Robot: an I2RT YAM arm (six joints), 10 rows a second.
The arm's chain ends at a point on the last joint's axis. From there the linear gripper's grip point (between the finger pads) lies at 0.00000 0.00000 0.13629 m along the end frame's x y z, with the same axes.
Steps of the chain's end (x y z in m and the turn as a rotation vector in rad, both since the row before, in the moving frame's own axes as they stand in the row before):
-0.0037 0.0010 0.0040 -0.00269 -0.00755 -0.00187
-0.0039 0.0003 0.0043 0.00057 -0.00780 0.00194
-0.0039 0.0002 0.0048 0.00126 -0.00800 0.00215
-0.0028 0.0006 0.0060 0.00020 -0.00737 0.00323
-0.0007 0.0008 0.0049 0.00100 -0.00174 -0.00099
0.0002 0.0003 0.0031 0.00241 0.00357 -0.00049
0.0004 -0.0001 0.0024 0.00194 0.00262 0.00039
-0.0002 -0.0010 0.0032 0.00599 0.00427 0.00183
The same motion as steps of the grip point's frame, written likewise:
-0.0047 0.0014 0.0040 -0.00269 -0.00755 -0.00187
-0.0050 0.0002 0.0043 0.00057 -0.00780 0.00194
-0.0050 0.0000 0.0048 0.00126 -0.00800 0.00215
-0.0038 0.0006 0.0060 0.00020 -0.00737 0.00323
-0.0009 0.0007 0.0049 0.00100 -0.00174 -0.00099
0.0007 0.0000 0.0031 0.00241 0.00357 -0.00049
0.0008 -0.0004 0.0024 0.00194 0.00262 0.00039
0.0004 -0.0018 0.0032 0.00599 0.00427 0.00183

